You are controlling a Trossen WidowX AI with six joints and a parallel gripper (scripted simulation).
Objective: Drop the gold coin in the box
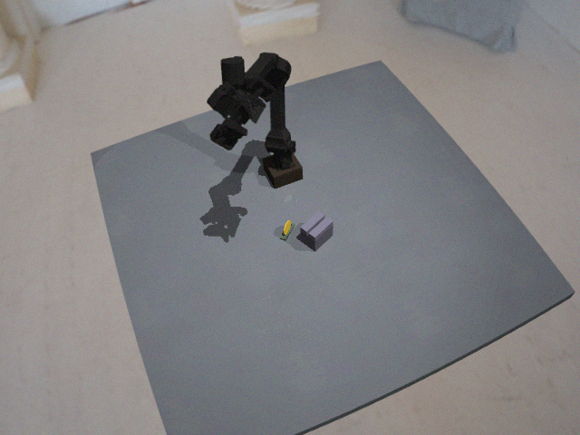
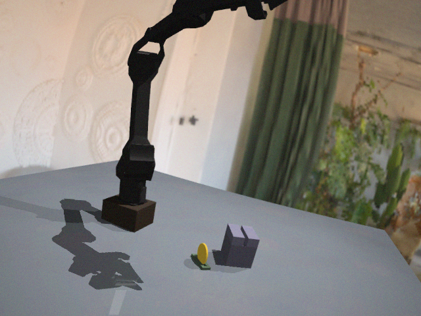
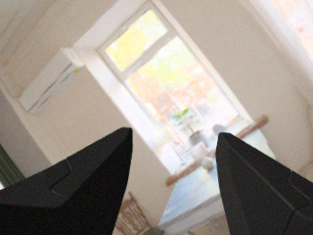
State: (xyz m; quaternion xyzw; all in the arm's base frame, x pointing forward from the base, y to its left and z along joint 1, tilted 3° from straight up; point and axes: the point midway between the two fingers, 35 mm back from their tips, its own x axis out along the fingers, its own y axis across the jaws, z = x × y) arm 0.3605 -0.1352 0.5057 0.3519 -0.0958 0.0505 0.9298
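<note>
Now: gripper tip 560 mm above the gold coin, 120 mm past it and 90 mm to the right of it.
</note>
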